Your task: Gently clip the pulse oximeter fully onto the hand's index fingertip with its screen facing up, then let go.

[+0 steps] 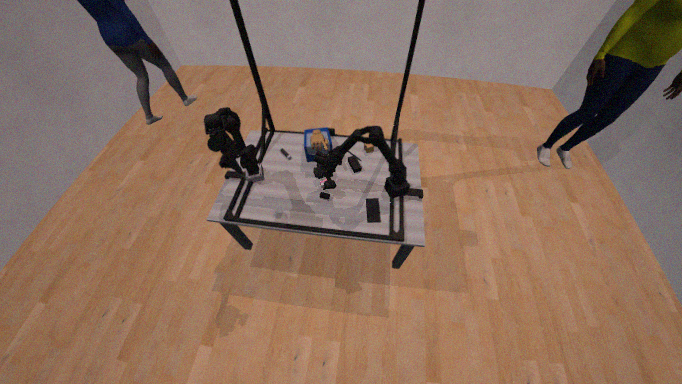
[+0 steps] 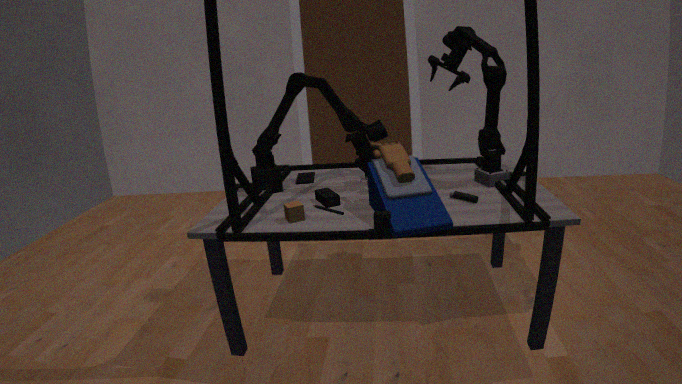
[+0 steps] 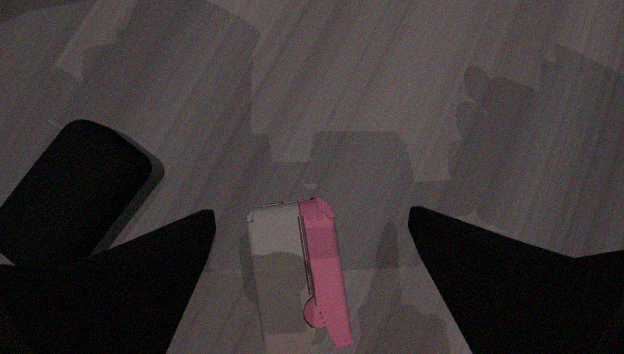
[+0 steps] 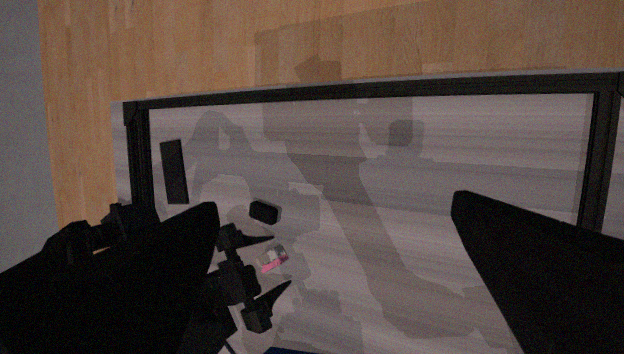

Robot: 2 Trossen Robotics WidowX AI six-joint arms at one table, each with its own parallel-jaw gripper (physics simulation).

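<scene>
The white and pink pulse oximeter lies on the table, seemingly on its side, with the seam between its halves upward. My left gripper is open and points down, low over the oximeter, with one finger on each side and a gap to both. The tan hand rests on a grey pad on the blue sloped stand. Its index fingertip is not clearly visible. My right gripper is open, empty and high above the table.
A small black block lies near the oximeter, by one left finger. A black box, pen, wooden cube, dark cylinder and flat dark slab lie around.
</scene>
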